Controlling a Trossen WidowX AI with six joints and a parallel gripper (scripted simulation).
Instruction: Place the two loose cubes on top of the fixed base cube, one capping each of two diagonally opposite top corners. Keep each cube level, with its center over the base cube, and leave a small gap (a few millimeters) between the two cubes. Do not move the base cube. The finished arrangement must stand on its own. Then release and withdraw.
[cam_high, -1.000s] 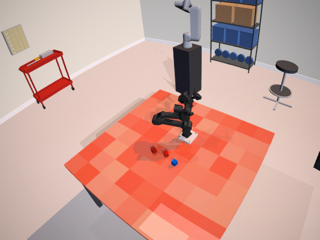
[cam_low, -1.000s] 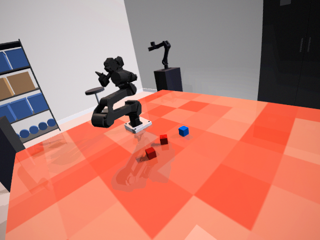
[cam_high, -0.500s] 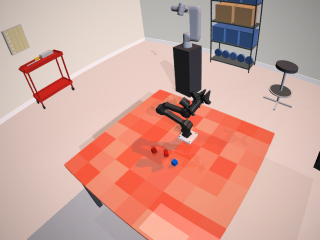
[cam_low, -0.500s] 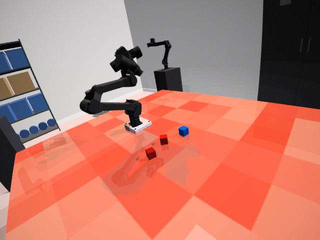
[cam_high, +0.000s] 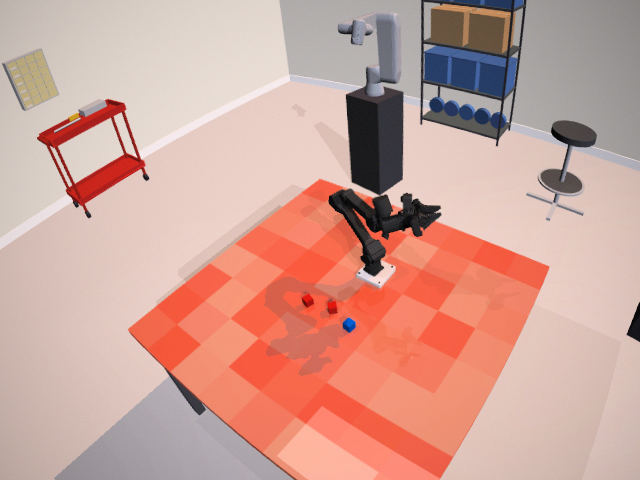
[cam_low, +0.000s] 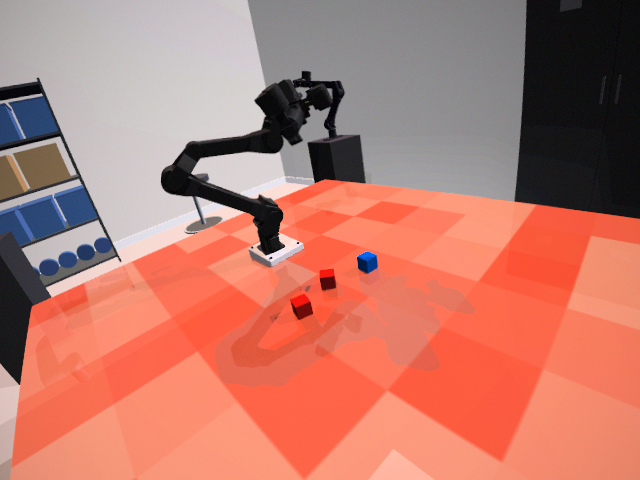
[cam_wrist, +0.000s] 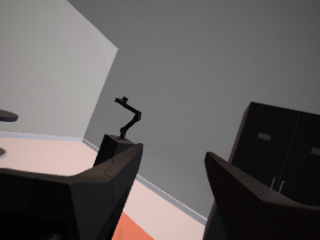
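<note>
My gripper tip is now 340 mm short of the blue base cube, 130 mm to the left of it and 390 mm above it.
</note>
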